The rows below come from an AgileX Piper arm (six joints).
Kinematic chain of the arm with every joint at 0, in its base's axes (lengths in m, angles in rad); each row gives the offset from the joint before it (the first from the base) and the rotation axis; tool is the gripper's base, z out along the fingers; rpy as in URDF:
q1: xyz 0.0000 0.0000 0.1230 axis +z
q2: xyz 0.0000 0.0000 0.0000 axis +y
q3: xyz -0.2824 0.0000 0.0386 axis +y
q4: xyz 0.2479 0.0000 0.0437 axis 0.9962 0 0.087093
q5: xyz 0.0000 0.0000 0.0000 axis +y
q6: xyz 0.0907 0.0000 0.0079 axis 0.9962 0 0.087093
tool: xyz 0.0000 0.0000 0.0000 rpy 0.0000 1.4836 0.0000
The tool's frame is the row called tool.
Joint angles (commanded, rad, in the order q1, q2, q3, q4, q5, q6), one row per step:
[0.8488 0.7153 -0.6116 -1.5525 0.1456 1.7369]
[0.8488 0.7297 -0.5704 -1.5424 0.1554 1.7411]
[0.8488 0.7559 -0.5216 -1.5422 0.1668 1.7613]
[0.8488 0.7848 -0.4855 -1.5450 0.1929 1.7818]
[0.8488 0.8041 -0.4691 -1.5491 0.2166 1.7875]
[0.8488 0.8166 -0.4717 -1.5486 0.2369 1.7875]
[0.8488 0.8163 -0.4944 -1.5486 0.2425 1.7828]
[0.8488 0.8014 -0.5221 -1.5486 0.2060 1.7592]
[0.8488 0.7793 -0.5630 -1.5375 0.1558 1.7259]
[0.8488 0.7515 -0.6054 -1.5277 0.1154 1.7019]
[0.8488 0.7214 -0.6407 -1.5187 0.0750 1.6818]
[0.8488 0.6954 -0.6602 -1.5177 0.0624 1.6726]
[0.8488 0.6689 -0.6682 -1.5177 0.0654 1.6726]
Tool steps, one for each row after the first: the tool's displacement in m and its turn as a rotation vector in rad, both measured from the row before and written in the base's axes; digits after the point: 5 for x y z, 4 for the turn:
[0.00286 0.00192 -0.01645 -0.0323 0.0468 -0.0104]
[0.00367 0.00262 -0.02081 -0.0417 0.0617 -0.0136]
[0.00406 0.00107 -0.01687 -0.0384 0.0503 -0.0289]
[0.00289 0.00008 -0.00858 -0.0290 0.0202 -0.0234]
[0.00257 0.00019 -0.00117 -0.0108 0.0034 -0.0198]
[0.00119 0.00060 0.00766 0.0125 -0.0187 -0.0043]
[-0.00278 0.00174 0.01175 0.0189 -0.0363 0.0407]
[-0.00479 0.00137 0.01740 0.0350 -0.0486 0.0532]
[-0.00602 -0.00132 0.01902 0.0447 -0.0529 0.0416]
[-0.00740 -0.00286 0.01692 0.0425 -0.0507 0.0407]
[-0.00542 -0.00442 0.01064 0.0285 -0.0365 0.0124]
[-0.00448 -0.00550 0.00653 0.0259 -0.0225 -0.0030]

